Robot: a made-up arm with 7 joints.
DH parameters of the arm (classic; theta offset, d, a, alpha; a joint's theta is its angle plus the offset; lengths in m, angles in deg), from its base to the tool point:
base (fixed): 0 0 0 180
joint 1: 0 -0.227 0 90
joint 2: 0 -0.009 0 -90
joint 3: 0 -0.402 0 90
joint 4: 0 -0.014 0 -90
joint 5: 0 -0.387 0 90
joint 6: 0 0 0 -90
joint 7: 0 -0.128 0 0
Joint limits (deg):
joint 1: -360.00..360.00
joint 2: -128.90..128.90
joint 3: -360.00..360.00
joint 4: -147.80..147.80
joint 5: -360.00..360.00
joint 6: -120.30..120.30
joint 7: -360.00..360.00
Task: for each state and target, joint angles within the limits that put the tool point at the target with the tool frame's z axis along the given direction. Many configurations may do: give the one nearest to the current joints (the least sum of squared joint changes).
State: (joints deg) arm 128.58 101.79 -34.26 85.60 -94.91 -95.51 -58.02
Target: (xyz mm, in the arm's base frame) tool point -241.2 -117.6 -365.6 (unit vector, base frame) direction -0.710 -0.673 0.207
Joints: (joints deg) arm 172.02 122.52 -32.42 58.28 -126.04 -96.94 -58.02
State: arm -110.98 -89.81 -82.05 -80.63 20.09 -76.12 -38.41
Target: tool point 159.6 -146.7 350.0 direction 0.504 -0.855 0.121
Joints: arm -76.89 -98.38 -119.28 -125.67 -8.12 -99.81 -38.41
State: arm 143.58 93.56 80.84 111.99 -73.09 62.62 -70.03
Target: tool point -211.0 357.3 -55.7 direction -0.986 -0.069 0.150
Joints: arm 172.43 122.42 77.83 92.56 -41.15 83.59 -70.03
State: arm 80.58 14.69 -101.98 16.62 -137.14 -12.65 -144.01
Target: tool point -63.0 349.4 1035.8 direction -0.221 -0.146 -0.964
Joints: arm 106.21 -28.88 -109.47 -28.78 -147.17 -37.44 -144.01
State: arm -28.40 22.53 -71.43 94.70 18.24 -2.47 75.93
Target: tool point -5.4 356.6 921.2 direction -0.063 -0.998 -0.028
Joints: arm -30.64 -5.37 -54.46 44.56 -1.75 46.88 75.93
